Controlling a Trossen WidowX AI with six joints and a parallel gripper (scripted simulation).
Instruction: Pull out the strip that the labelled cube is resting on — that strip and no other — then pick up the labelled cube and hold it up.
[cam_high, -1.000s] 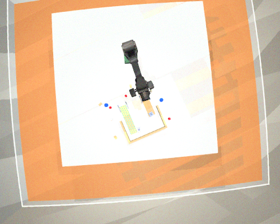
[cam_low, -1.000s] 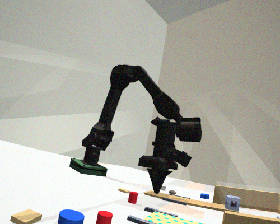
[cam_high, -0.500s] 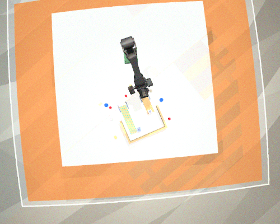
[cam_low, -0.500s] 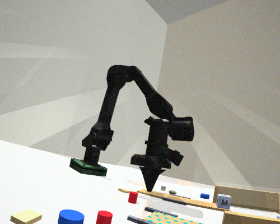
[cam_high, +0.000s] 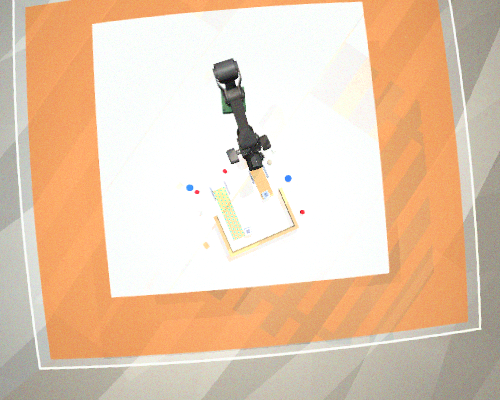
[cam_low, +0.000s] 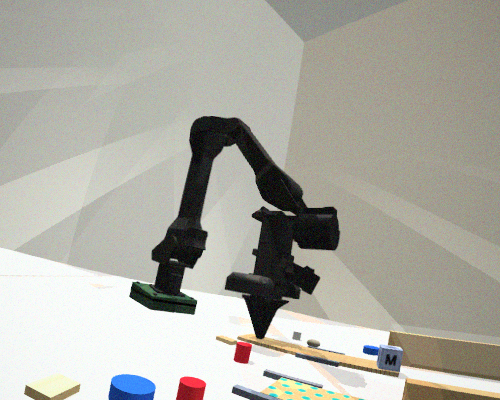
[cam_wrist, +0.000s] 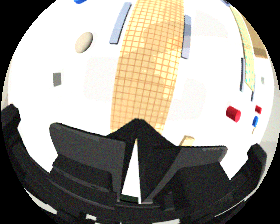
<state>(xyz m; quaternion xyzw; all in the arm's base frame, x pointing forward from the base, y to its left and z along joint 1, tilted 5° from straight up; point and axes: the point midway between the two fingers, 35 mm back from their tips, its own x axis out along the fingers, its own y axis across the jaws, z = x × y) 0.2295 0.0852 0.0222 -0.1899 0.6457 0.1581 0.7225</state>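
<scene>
My gripper tip is now 8 cm short of the tan gridded strip and 5 cm to the right of it.
</scene>
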